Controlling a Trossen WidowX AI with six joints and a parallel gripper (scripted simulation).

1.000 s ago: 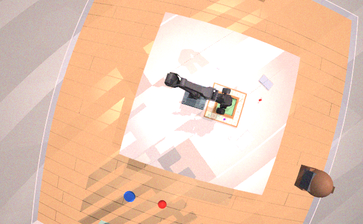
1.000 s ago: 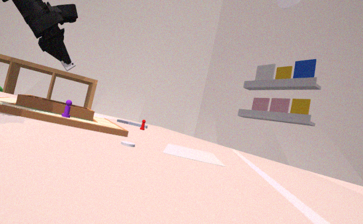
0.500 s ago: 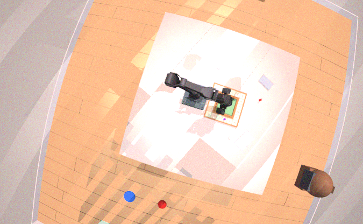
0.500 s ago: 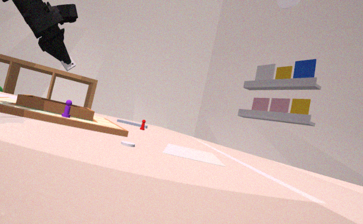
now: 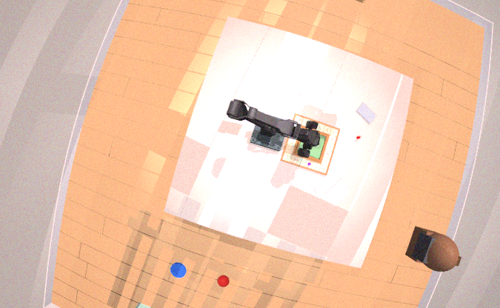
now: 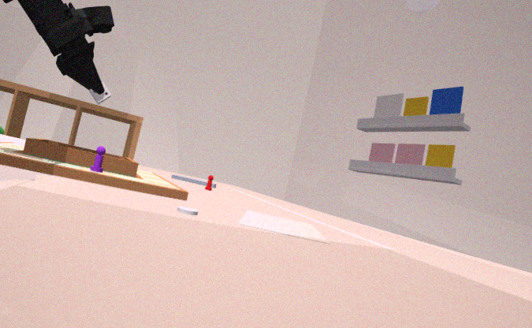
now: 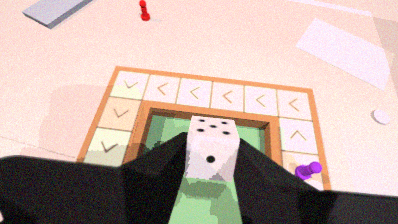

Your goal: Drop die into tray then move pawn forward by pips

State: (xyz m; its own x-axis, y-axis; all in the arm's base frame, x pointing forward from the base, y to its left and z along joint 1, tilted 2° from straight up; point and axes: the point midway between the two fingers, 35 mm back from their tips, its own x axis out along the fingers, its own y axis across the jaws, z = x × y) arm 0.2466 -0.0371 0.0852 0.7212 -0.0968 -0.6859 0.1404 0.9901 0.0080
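The white die is right at my gripper tip. Also, from my gripper tip: purple pawn (11 cm to the right, 10 cm below); then green dice tray (12 cm below); then red pawn (29 cm ahead, 9 cm to the left, 11 cm below).
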